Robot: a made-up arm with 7 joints. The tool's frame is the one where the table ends. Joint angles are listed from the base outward.
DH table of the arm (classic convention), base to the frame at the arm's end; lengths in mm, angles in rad. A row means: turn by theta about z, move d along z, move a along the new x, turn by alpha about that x. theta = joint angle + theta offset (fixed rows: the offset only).
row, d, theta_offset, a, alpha
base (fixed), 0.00, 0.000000, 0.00, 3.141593
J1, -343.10, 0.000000, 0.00, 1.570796
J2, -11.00, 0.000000, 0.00, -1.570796
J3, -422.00, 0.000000, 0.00, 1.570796
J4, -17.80, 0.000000, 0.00, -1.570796
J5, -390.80, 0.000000, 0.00, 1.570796
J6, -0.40, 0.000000, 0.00, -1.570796
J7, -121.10, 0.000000, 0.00, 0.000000
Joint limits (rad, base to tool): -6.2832..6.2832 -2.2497..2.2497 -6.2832..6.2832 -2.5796..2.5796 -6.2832..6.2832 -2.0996..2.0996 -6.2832..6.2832
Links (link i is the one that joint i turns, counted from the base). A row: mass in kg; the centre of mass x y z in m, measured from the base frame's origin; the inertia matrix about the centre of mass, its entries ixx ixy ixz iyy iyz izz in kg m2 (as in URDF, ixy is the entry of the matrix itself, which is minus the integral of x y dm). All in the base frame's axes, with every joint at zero. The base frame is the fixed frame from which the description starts. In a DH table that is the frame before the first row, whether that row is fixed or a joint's. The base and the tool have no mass.
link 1: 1.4; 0.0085 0.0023 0.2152; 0.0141 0 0 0.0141 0 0.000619
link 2: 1.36; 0.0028 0.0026 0.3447; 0.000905 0 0 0.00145 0 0.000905
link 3: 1.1; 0.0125 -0.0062 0.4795; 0.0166 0 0 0.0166 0 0.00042
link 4: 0.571; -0.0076 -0.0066 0.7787; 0.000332 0 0 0.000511 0 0.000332
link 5: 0.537; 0.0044 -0.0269 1.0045; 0.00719 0 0 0.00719 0 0.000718
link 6: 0.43; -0.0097 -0.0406 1.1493; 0.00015 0 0 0.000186 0 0.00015
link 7: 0.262; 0.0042 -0.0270 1.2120; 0.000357 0 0 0.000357 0 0.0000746
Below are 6 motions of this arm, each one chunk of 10 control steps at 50 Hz.
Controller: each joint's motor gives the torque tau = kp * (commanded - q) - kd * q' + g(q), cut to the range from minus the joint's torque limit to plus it. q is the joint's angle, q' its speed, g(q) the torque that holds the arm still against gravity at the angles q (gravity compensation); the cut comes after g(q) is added. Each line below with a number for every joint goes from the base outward.
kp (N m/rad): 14 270 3.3 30 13 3.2 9
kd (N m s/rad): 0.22 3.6 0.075 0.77 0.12 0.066 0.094
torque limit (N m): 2.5 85 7.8 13 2 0.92 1.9
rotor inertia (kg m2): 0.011 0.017 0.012 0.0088 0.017 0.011 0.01
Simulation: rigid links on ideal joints. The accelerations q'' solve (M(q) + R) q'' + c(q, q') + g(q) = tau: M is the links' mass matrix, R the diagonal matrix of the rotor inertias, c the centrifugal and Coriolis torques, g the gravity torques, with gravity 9.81 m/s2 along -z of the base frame. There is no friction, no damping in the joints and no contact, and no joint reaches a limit. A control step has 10 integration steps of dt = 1/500 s. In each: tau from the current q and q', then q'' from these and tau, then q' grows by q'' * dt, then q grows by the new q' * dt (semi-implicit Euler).
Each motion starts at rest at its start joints. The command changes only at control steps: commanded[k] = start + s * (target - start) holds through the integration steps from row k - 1 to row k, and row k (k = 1, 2, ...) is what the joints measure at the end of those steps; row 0 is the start. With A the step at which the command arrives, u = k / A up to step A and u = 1 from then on. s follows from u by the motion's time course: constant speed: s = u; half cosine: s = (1 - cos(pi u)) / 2; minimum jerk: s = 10 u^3 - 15 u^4 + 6 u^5; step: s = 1 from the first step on.
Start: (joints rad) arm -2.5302 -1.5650 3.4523 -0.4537 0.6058 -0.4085 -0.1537
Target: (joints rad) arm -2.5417 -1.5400 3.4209 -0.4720 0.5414 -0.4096 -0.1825
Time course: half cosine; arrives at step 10
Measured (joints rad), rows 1 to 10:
1: -2.5302 -1.5649 3.4523 -0.4535 0.6056 -0.4085 -0.1538
2: -2.5303 -1.5644 3.4526 -0.4528 0.6043 -0.4086 -0.1545
3: -2.5304 -1.5633 3.4531 -0.4512 0.6010 -0.4086 -0.1562
4: -2.5306 -1.5613 3.4540 -0.4487 0.5945 -0.4086 -0.1595
5: -2.5308 -1.5585 3.4549 -0.4460 0.5845 -0.4084 -0.1643
6: -2.5311 -1.5552 3.4556 -0.4438 0.5715 -0.4079 -0.1703
7: -2.5314 -1.5516 3.4554 -0.4431 0.5569 -0.4070 -0.1768
8: -2.5318 -1.5480 3.4540 -0.4444 0.5426 -0.4060 -0.1826
9: -2.5322 -1.5448 3.4509 -0.4480 0.5309 -0.4048 -0.1869
10: -2.5327 -1.5421 3.4459 -0.4539 0.5238 -0.4037 -0.1890

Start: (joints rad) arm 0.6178 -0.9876 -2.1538 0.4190 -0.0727 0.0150 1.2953
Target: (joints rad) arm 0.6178 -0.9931 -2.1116 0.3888 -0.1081 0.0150 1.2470
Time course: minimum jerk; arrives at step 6
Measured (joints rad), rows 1 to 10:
1: 0.6178 -0.9877 -2.1537 0.4188 -0.0729 0.0150 1.2950
2: 0.6182 -0.9881 -2.1530 0.4177 -0.0743 0.0152 1.2928
3: 0.6192 -0.9893 -2.1507 0.4144 -0.0788 0.0155 1.2860
4: 0.6208 -0.9915 -2.1466 0.4085 -0.0874 0.0162 1.2731
5: 0.6229 -0.9940 -2.1410 0.4012 -0.0996 0.0169 1.2558
6: 0.6246 -0.9960 -2.1354 0.3947 -0.1123 0.0175 1.2389
7: 0.6254 -0.9968 -2.1310 0.3907 -0.1222 0.0177 1.2274
8: 0.6253 -0.9964 -2.1279 0.3892 -0.1271 0.0176 1.2242
9: 0.6247 -0.9952 -2.1259 0.3896 -0.1262 0.0172 1.2287
10: 0.6238 -0.9937 -2.1238 0.3904 -0.1207 0.0167 1.2383

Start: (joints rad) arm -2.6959 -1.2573 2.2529 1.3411 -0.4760 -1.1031 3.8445
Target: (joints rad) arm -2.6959 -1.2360 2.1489 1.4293 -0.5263 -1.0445 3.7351
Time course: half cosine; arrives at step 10
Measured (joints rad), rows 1 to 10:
1: -2.6959 -1.2572 2.2530 1.3413 -0.4762 -1.1030 3.8440
2: -2.6958 -1.2566 2.2534 1.3423 -0.4771 -1.1024 3.8415
3: -2.6955 -1.2550 2.2544 1.3451 -0.4795 -1.1008 3.8349
4: -2.6947 -1.2522 2.2557 1.3503 -0.4843 -1.0977 3.8226
5: -2.6932 -1.2485 2.2567 1.3585 -0.4917 -1.0926 3.8043
6: -2.6908 -1.2441 2.2565 1.3696 -0.5015 -1.0856 3.7815
7: -2.6873 -1.2399 2.2543 1.3829 -0.5128 -1.0767 3.7572
8: -2.6827 -1.2366 2.2493 1.3976 -0.5241 -1.0666 3.7350
9: -2.6773 -1.2345 2.2416 1.4124 -0.5338 -1.0560 3.7186
10: -2.6716 -1.2341 2.2314 1.4262 -0.5404 -1.0458 3.7106

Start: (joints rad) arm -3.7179 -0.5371 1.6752 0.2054 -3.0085 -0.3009 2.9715
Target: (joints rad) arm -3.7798 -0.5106 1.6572 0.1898 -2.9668 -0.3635 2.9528
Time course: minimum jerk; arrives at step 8
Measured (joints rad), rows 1 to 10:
1: -3.7179 -0.5371 1.6753 0.2054 -3.0084 -0.3010 2.9714
2: -3.7182 -0.5368 1.6761 0.2051 -3.0076 -0.3015 2.9710
3: -3.7190 -0.5359 1.6789 0.2042 -3.0048 -0.3033 2.9697
4: -3.7209 -0.5337 1.6849 0.2023 -2.9988 -0.3074 2.9667
5: -3.7242 -0.5301 1.6946 0.1990 -2.9889 -0.3146 2.9622
6: -3.7290 -0.5249 1.7070 0.1945 -2.9760 -0.3252 2.9565
7: -3.7350 -0.5188 1.7195 0.1892 -2.9624 -0.3382 2.9511
8: -3.7419 -0.5126 1.7285 0.1837 -2.9514 -0.3522 2.9472
9: -3.7490 -0.5072 1.7311 0.1786 -2.9455 -0.3655 2.9459
10: -3.7560 -0.5031 1.7255 0.1745 -2.9458 -0.3766 2.9470

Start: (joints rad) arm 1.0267 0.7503 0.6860 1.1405 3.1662 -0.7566 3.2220
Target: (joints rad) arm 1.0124 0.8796 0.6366 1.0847 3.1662 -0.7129 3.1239
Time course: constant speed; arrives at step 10
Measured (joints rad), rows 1 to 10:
1: 1.0263 0.7527 0.6890 1.1381 3.1660 -0.7570 3.2202
2: 1.0249 0.7603 0.6986 1.1309 3.1653 -0.7581 3.2145
3: 1.0225 0.7734 0.7149 1.1195 3.1644 -0.7589 3.2041
4: 1.0195 0.7901 0.7358 1.1062 3.1636 -0.7585 3.1900
5: 1.0164 0.8081 0.7578 1.0939 3.1635 -0.7557 3.1743
6: 1.0137 0.8251 0.7771 1.0848 3.1643 -0.7501 3.1591
7: 1.0118 0.8398 0.7915 1.0796 3.1659 -0.7419 3.1460
8: 1.0109 0.8523 0.8001 1.0776 3.1679 -0.7318 3.1358
9: 1.0113 0.8634 0.8037 1.0771 3.1697 -0.7212 3.1281
10: 1.0130 0.8742 0.8036 1.0765 3.1708 -0.7109 3.1218

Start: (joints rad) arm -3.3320 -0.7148 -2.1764 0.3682 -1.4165 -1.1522 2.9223
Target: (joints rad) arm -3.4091 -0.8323 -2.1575 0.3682 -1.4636 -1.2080 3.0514
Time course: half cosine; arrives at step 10
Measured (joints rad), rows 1 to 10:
1: -3.3318 -0.7152 -2.1755 0.3676 -1.4168 -1.1523 2.9229
2: -3.3311 -0.7174 -2.1707 0.3650 -1.4180 -1.1529 2.9258
3: -3.3296 -0.7231 -2.1579 0.3590 -1.4212 -1.1545 2.9337
4: -3.3275 -0.7333 -2.1336 0.3499 -1.4268 -1.1576 2.9483
5: -3.3259 -0.7481 -2.0966 0.3400 -1.4346 -1.1625 2.9700
6: -3.3256 -0.7667 -2.0490 0.3324 -1.4438 -1.1693 2.9970
7: -3.3280 -0.7873 -1.9965 0.3303 -1.4529 -1.1779 3.0258
8: -3.3333 -0.8082 -1.9478 0.3352 -1.4604 -1.1877 3.0521
9: -3.3413 -0.8271 -1.9131 0.3466 -1.4651 -1.1982 3.0714
10: -3.3511 -0.8416 -1.9021 0.3620 -1.4664 -1.2083 3.0808

